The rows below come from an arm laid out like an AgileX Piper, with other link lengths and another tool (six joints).
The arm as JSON. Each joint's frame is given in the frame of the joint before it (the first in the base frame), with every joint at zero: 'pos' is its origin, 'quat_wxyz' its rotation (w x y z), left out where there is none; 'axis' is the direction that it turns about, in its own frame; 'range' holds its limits. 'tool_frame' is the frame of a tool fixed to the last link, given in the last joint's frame.
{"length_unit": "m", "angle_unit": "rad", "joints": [
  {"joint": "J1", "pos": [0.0, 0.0, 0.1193], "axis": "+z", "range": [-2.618, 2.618]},
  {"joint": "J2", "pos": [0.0, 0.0, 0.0], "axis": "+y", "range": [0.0, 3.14]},
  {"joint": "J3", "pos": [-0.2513, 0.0, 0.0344], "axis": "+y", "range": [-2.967, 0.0]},
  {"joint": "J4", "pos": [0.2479, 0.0, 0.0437], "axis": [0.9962, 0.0, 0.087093], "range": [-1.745, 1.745]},
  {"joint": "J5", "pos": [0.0, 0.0, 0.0], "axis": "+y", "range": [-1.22, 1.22]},
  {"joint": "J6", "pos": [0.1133, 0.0, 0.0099], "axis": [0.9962, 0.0, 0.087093], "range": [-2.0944, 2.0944]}
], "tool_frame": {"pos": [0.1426, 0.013, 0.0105], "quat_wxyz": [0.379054, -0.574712, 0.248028, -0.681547]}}
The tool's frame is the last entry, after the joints.
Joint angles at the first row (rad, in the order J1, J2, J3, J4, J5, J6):
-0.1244 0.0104 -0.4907 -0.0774 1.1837 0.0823
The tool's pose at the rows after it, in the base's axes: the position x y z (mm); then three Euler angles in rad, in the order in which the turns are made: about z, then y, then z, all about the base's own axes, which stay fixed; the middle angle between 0 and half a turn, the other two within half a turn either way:
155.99 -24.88 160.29 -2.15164 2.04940 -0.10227
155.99 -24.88 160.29 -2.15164 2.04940 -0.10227
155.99 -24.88 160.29 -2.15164 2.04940 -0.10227
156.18 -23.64 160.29 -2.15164 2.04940 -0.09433
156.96 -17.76 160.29 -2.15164 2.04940 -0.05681
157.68 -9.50 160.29 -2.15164 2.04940 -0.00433
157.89 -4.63 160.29 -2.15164 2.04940 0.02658
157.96 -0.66 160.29 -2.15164 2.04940 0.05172
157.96 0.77 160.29 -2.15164 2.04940 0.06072
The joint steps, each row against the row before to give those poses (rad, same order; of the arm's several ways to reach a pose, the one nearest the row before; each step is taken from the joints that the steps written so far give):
0.0000 0.0000 0.0000 0.0000 0.0000 0.0000
0.0000 0.0000 0.0000 0.0000 0.0000 0.0000
0.0000 0.0000 0.0000 0.0000 0.0000 0.0000
0.0080 0.0000 0.0000 0.0000 0.0000 0.0000
0.0374 0.0000 0.0000 0.0001 0.0000 -0.0001
0.0524 0.0000 0.0000 0.0000 0.0000 0.0000
0.0311 0.0000 -0.0001 -0.0001 0.0000 0.0001
0.0251 0.0000 0.0001 0.0000 0.0000 0.0001
0.0089 0.0000 0.0000 0.0001 0.0000 -0.0002

